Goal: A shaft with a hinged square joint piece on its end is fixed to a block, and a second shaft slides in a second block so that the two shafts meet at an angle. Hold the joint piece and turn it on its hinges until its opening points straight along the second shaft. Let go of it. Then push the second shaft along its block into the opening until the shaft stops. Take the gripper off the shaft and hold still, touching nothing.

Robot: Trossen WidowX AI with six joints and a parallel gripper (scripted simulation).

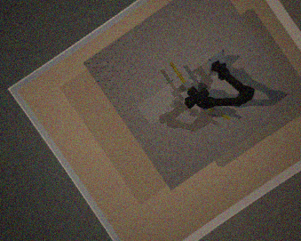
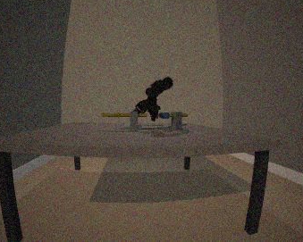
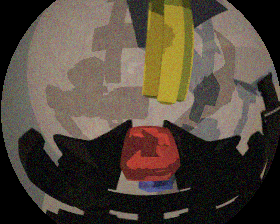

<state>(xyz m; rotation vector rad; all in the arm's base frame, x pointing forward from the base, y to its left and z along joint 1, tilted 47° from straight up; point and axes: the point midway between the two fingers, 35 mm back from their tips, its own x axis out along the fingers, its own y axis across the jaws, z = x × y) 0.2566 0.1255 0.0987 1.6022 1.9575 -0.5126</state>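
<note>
Right now my gripper tip is 4 cm below the red joint piece and 1 cm to the right of it.
</note>
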